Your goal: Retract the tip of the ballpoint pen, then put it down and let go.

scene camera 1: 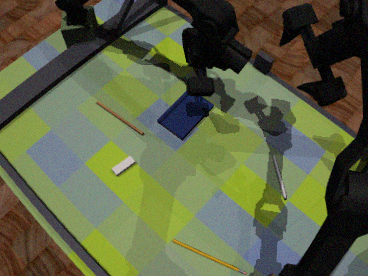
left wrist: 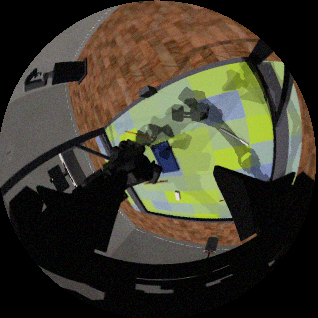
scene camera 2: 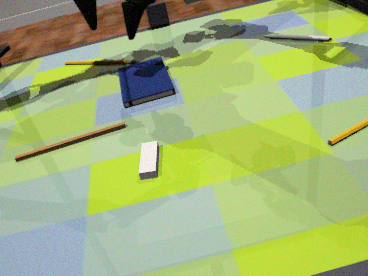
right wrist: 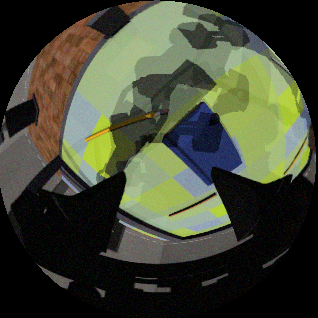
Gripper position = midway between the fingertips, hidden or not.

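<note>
Scene camera 1 shows my left gripper [scene camera 1: 289, 66] and my right gripper [scene camera 1: 189, 77]; the left gripper is open and holds nothing, and the right gripper is likewise open, holding nothing. In the left wrist view: my left gripper [left wrist: 171, 172] and my right gripper [left wrist: 143, 155]. In the right wrist view: my right gripper [right wrist: 169, 173].
</note>
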